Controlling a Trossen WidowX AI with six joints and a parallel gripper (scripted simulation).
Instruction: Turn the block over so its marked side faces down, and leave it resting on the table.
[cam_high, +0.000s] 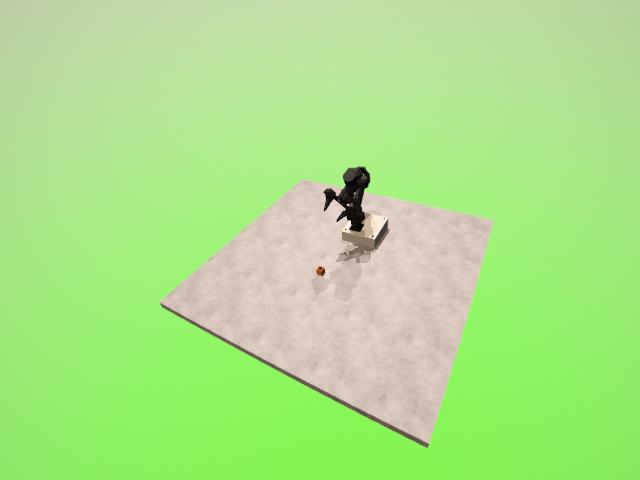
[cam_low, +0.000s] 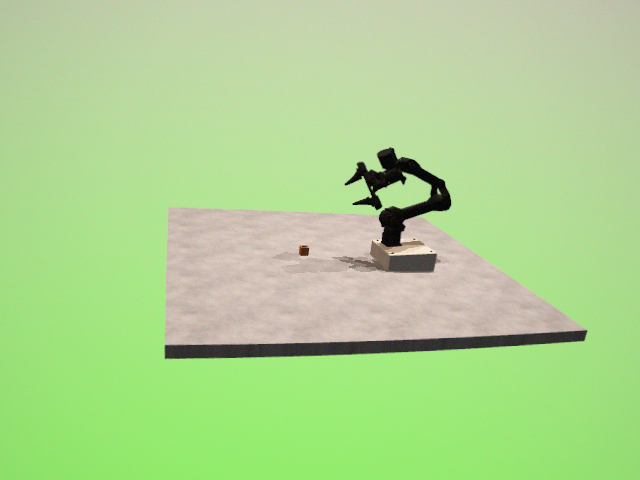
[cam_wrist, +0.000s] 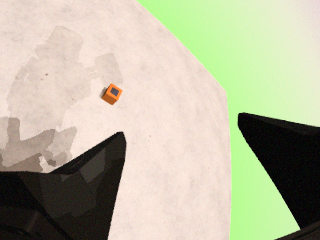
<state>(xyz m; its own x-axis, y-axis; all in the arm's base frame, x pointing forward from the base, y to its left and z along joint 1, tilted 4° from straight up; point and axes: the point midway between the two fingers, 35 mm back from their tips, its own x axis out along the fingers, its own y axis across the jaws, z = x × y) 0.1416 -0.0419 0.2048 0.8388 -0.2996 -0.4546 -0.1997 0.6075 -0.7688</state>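
My gripper tip is 15 cm short of the orange block and 22 cm above it.
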